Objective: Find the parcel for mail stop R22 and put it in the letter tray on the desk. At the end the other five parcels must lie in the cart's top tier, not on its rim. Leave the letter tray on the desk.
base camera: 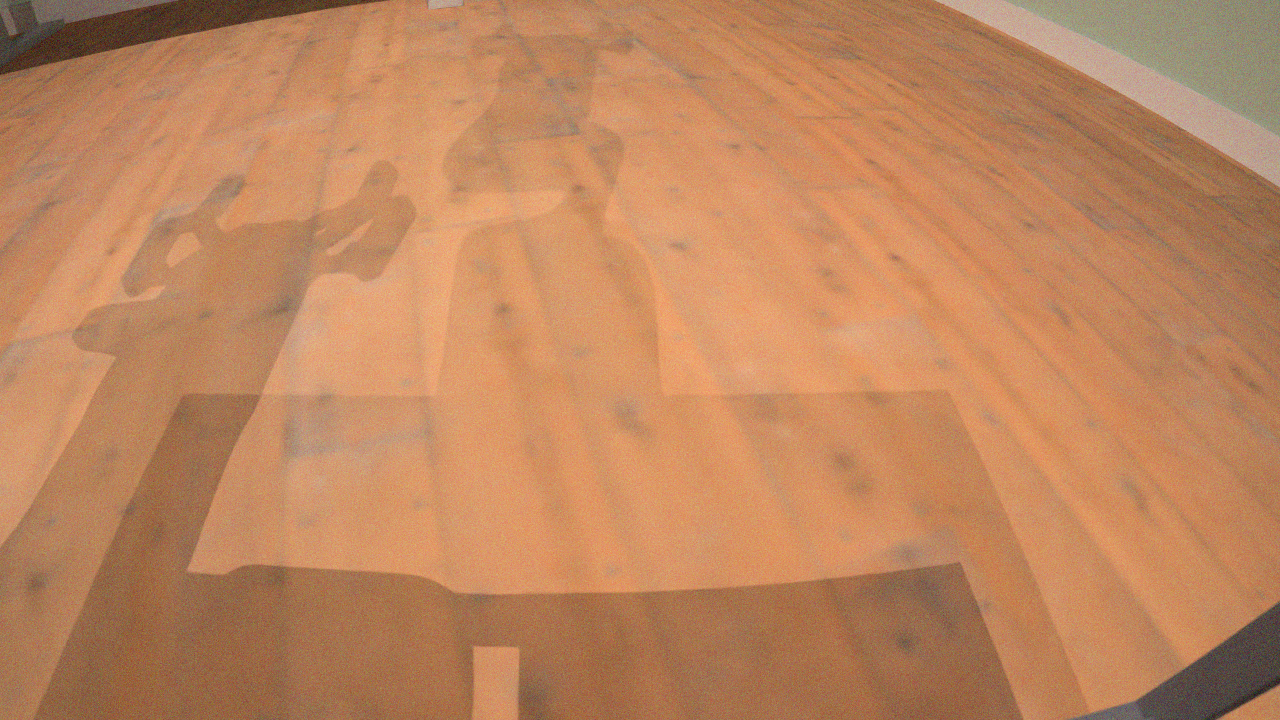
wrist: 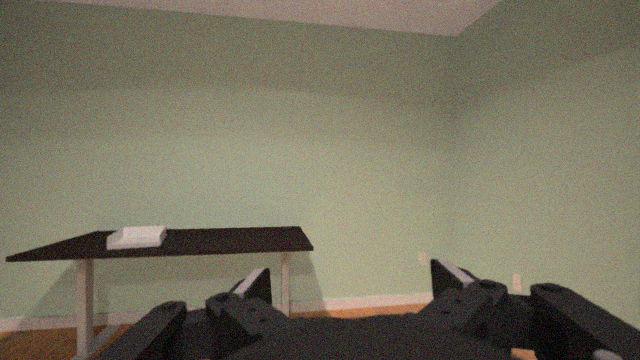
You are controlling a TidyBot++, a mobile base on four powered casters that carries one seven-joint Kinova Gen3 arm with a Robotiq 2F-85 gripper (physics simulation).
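Places are measured from the arm's base along level axes (x ahead, y left, z up), in metres.
Where they show: gripper, fingertip midpoint: (wrist: 349, 281).
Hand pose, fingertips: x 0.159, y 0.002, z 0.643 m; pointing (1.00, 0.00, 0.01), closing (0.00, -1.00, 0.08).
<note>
Things, the pixels of their top centre, and the offset from my fingertips. "pt": a spot on its surface instead. Level surfaces: height alone.
- desk at its surface level: dz -0.319 m
- white letter tray at its top centre: (wrist: 140, 230) dy +1.235, dx +1.539, dz -0.249 m
- wooden floor at its surface level: dz -1.039 m
- small white piece at a spot on its surface: (base camera: 444, 3) pt dy +0.308, dx +1.501, dz -1.028 m
My gripper (wrist: 349, 281) is open and empty in the wrist view, with its two dark fingers spread wide at the bottom. Beyond it, to the left, stands the desk (wrist: 225, 241) with a black top and light legs. The white letter tray (wrist: 136, 238) sits on the left part of the desk top, well away from the fingers. The inside of the tray cannot be made out. No parcel or label can be made out in either view, and the cart's top tier does not show.
Green walls (wrist: 350, 175) meet in a corner behind and right of the desk. In the base camera view, shadows, one of them gripper-shaped, fall on the wooden floor (base camera: 760, 313). A dark bar (base camera: 1212, 667) cuts across the lower right corner. A small white piece (base camera: 444, 3) shows at the top edge.
</note>
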